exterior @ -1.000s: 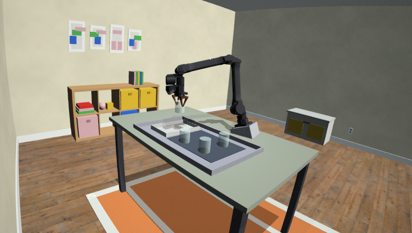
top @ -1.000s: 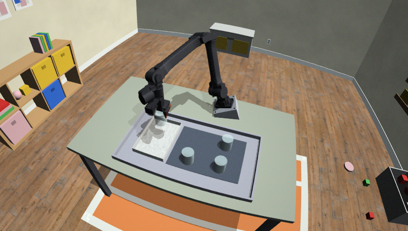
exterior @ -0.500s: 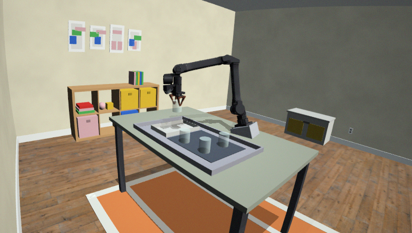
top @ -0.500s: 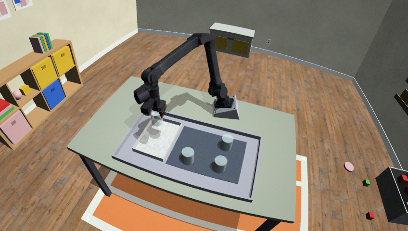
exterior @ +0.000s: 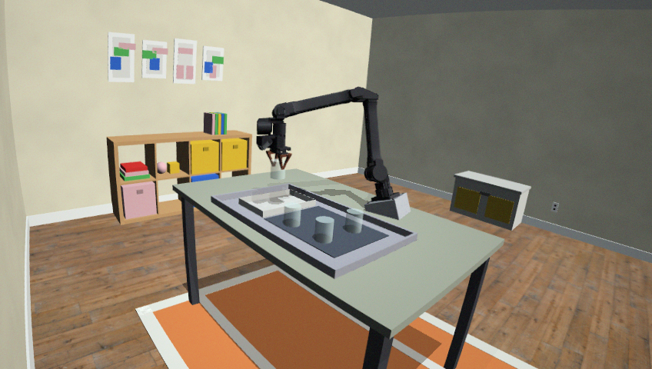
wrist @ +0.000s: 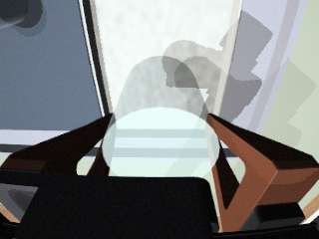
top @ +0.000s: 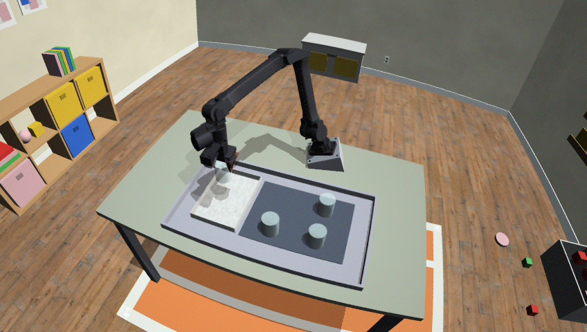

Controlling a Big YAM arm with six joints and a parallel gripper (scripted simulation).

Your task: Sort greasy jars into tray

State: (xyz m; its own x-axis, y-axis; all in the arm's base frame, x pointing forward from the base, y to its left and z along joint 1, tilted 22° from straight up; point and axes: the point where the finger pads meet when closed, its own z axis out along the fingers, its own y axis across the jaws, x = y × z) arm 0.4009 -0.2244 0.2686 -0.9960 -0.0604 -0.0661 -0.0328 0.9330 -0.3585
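The white tray lies 18 cm below my hand. The rest, counted from my hand: dark drying mat (32 cm to the left, 18 cm below, 2 cm behind).
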